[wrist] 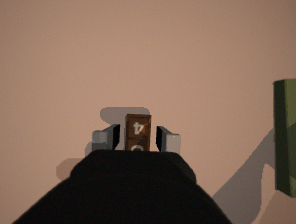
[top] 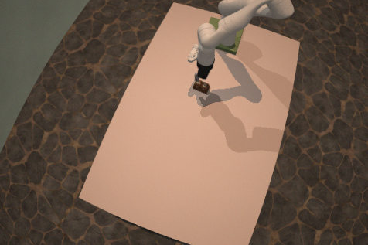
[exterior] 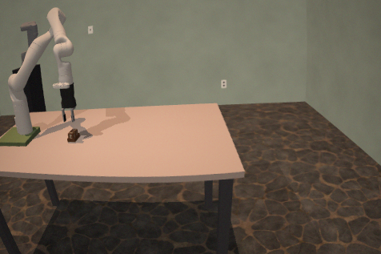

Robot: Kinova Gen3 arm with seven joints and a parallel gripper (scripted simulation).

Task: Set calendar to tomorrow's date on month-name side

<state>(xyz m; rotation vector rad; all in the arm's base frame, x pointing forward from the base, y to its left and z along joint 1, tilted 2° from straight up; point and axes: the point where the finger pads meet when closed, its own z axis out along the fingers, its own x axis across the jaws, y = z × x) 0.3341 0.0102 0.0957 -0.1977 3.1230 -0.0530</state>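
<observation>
Right now the brown cube is 3 cm to the left of my hand and 9 cm below it. Also, from my hand: brown tray: 2 cm to the left, 11 cm below.
</observation>
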